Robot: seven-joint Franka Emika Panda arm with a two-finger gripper.
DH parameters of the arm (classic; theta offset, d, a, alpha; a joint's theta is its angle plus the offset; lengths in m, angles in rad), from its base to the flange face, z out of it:
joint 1: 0 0.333 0 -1.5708
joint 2: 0 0 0 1.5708
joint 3: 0 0.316 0.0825 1.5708
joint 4: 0 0 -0.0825 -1.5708
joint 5: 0 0.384 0 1.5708
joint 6: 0 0 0.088 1.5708
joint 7: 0 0.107 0 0
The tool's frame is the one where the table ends.
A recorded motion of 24 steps. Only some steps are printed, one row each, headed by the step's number.
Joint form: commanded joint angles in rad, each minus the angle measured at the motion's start. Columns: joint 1, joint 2, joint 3, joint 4, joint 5, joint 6, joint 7.
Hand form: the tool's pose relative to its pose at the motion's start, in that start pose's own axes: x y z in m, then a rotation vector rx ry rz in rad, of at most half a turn. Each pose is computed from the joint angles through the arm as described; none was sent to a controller.
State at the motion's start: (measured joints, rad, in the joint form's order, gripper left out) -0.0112 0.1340 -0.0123 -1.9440 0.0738 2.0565 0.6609
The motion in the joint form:
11: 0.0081 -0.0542 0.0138 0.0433 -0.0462 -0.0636 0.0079
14: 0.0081 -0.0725 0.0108 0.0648 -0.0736 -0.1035 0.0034
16: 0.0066 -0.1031 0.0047 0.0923 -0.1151 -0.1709 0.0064
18: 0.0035 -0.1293 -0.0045 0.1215 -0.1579 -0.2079 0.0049
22: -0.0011 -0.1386 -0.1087 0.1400 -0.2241 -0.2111 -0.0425
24: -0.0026 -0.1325 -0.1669 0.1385 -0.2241 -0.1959 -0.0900
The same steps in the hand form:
11: -0.0121 -0.0071 -0.0454 -0.0094 0.0490 -0.0385
14: -0.0130 -0.0032 -0.0628 -0.0293 0.0649 -0.0509
16: -0.0153 0.0064 -0.0879 -0.0659 0.0828 -0.0524
18: -0.0136 0.0166 -0.1143 -0.0869 0.1232 -0.0512
22: 0.0248 0.0703 -0.1329 -0.1294 0.1763 -0.0048
24: 0.0442 0.0978 -0.1322 -0.1318 0.1780 0.0058

